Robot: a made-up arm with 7 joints. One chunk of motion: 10 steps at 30 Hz.
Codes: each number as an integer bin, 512 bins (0 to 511) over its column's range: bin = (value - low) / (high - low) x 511, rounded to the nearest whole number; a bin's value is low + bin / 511 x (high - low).
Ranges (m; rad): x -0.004..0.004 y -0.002..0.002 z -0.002..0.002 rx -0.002..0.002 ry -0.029..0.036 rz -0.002..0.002
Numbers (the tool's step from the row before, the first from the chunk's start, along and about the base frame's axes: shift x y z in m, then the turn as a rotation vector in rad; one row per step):
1: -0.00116 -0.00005 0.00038 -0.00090 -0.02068 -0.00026
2: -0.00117 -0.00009 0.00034 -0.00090 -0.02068 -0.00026
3: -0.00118 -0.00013 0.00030 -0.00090 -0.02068 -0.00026
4: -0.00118 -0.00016 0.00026 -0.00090 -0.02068 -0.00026
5: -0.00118 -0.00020 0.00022 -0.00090 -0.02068 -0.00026
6: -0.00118 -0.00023 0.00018 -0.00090 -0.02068 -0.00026
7: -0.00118 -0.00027 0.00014 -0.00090 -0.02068 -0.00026
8: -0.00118 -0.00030 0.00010 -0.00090 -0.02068 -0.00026
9: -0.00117 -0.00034 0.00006 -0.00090 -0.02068 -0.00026
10: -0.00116 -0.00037 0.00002 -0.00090 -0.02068 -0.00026
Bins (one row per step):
1: 181 249 304 141 65 222
2: 181 244 299 141 65 222
3: 180 239 294 141 65 222
4: 180 235 289 141 65 222
5: 180 230 284 141 65 222
6: 180 226 278 141 65 222
7: 180 221 273 141 65 222
8: 180 217 268 141 65 222
9: 181 212 263 141 65 222
10: 181 208 258 141 65 222

